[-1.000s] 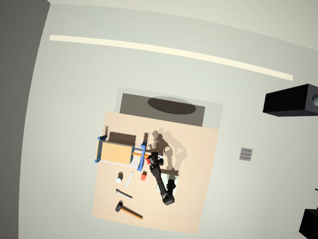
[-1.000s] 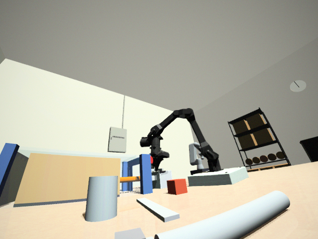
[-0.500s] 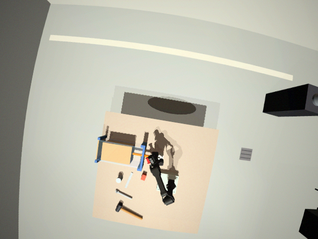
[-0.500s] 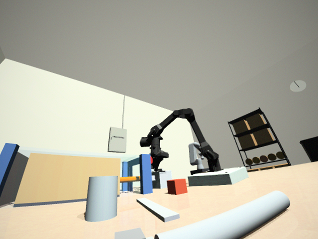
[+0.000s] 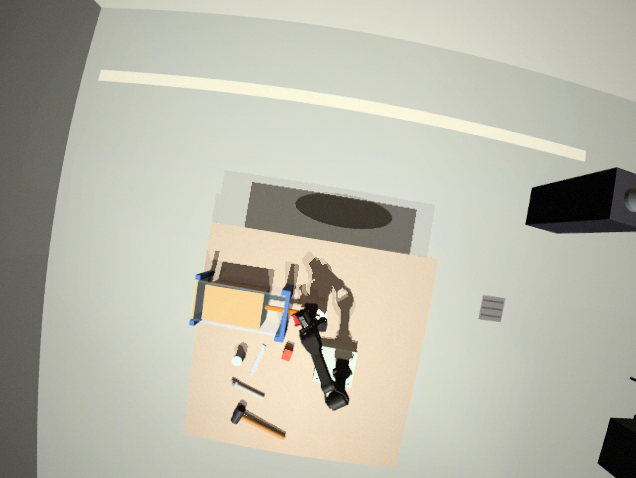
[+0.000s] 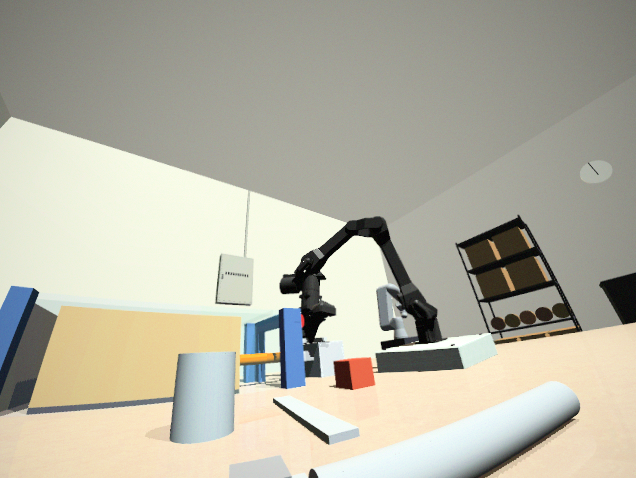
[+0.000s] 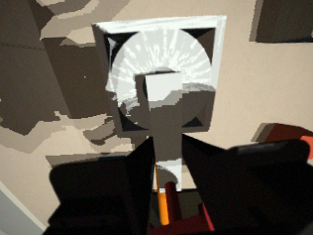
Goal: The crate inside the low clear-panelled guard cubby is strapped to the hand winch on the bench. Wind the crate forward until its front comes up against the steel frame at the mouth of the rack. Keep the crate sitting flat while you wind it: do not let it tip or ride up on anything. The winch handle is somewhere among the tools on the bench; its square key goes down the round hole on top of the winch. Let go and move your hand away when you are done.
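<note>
Now: the winch crank handle 20 mm above my gripper tip and 10 mm ahead of it. The rest, counted from my gripper tip: winch: 70 mm behind, 60 mm below, 10 mm to the right; blue frame: 110 mm ahead, 20 mm above; red knob: 50 mm ahead, 50 mm above, 10 mm to the left.
</note>
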